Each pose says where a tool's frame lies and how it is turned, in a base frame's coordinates. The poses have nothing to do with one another.
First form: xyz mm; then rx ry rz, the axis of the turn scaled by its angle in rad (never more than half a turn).
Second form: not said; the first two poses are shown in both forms.
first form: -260 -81 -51 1.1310 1.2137 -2.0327
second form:
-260 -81 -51
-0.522 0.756 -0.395
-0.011 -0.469 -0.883
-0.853 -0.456 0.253

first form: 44 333 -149 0.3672 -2.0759 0.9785
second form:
44 333 -149
-0.642 -0.545 -0.539
0.069 0.659 -0.749
0.764 -0.518 -0.386

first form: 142 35 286 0.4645 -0.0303 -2.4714
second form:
142 35 286
-0.748 0.572 -0.336
-0.580 -0.810 -0.087
-0.321 0.130 0.938

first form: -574 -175 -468 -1.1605 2.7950 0.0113
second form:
-574 -175 -468
-0.700 -0.706 0.103
-0.706 0.707 0.051
-0.109 -0.037 -0.993

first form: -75 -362 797 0.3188 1.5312 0.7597
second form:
-75 -362 797
-0.128 -0.242 0.962
0.619 0.738 0.268
-0.775 0.630 0.056

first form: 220 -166 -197 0.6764 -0.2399 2.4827
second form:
220 -166 -197
-0.722 -0.553 0.416
0.463 -0.833 -0.303
0.514 -0.026 0.857

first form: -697 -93 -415 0.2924 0.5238 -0.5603
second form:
-697 -93 -415
0.722 0.572 0.390
-0.427 0.811 -0.399
-0.544 0.122 0.830

